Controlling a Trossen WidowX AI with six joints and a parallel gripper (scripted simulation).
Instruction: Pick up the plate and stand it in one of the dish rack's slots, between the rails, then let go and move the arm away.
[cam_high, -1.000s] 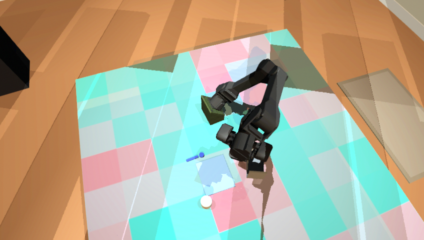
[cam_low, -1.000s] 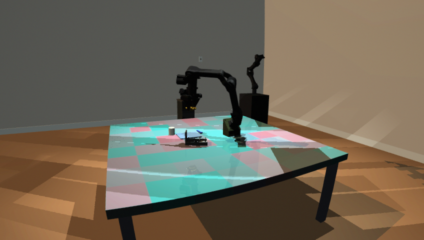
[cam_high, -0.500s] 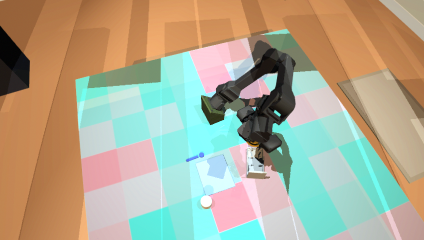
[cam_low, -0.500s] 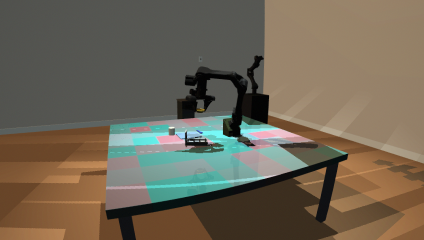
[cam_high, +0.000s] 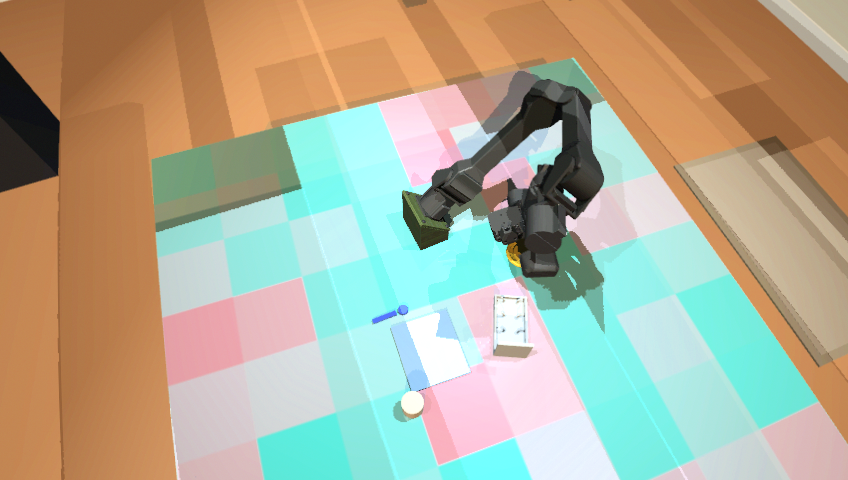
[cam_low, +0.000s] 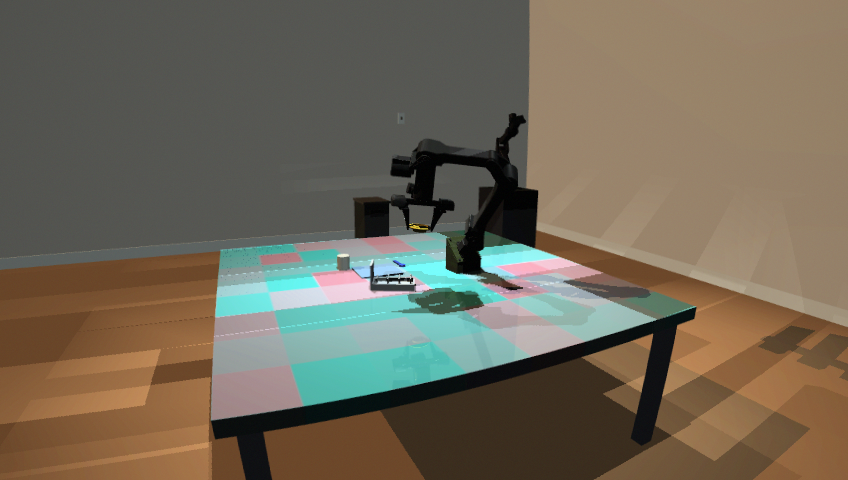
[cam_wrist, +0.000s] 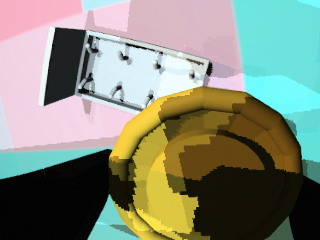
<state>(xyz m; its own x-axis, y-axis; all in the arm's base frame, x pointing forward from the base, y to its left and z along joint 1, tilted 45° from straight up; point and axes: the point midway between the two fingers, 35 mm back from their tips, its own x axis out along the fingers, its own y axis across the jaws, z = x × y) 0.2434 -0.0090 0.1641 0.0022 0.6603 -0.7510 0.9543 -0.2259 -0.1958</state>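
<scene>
Right now my gripper tip is 16 cm above the dish rack, 7 cm short of it and 3 cm to the left of it. Round my gripper tip: blue spoon: 26 cm to the right, 18 cm below, 5 cm behind; then yellow plate: 1 cm above; then light blue mat: 22 cm to the right, 18 cm below, 6 cm ahead.
</scene>
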